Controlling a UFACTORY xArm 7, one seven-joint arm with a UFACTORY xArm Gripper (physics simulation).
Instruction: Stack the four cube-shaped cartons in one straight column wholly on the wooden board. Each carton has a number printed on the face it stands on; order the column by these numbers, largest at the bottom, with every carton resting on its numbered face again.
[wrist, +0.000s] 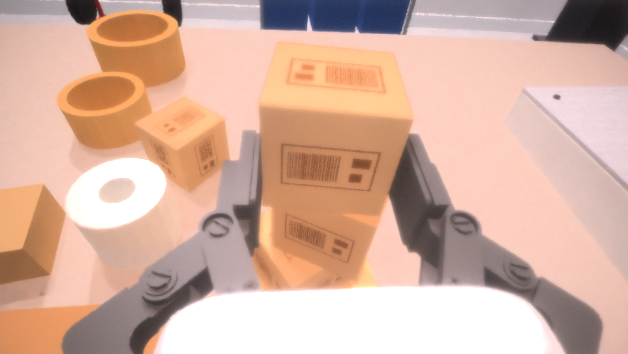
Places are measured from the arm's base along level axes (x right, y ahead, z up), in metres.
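Where they show: gripper, fingertip midpoint: (328, 155).
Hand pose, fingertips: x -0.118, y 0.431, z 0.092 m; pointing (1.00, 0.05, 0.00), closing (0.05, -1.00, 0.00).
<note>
Things, the pixels of their top centre, and the offset from my fingertips. "pt": a spot on its surface instead.
- cube-shaped carton at its top centre: (337, 73) dx +0.022, dy -0.002, dz +0.028 m
- second carton at its top centre: (342, 170) dx +0.022, dy -0.013, dz -0.031 m
- labelled yellow carton surface at a spot on its surface: (272, 257) pt dx -0.001, dy +0.025, dz -0.090 m
- white roll at its top centre: (117, 190) dx +0.058, dy +0.147, dz -0.101 m
- plain tan block at its top centre: (6, 217) dx +0.042, dy +0.230, dz -0.120 m
- orange surface at a spot on its surface: (45, 327) pt dx -0.030, dy +0.175, dz -0.141 m
My gripper (328, 155) is shut on a cube-shaped carton (336, 127) with barcode labels on its top and near face. The carton looks upright. Below it, a second carton (322, 242) shows, turned relative to the held one; I cannot tell whether the two touch. Under that, part of another labelled yellow carton surface (272, 257) shows, mostly hidden by the second carton and the gripper's white body. Another carton (187, 142) stands apart on the table to the left. The numbered faces do not show. I cannot make out the wooden board for certain.
Two orange rings (140, 62) (107, 122) stand at the back left. A white roll (122, 215) and a plain tan block (25, 225) stand at the left. An orange surface (45, 327) shows at the lower left. A pale raised slab (590, 120) lies at the right.
</note>
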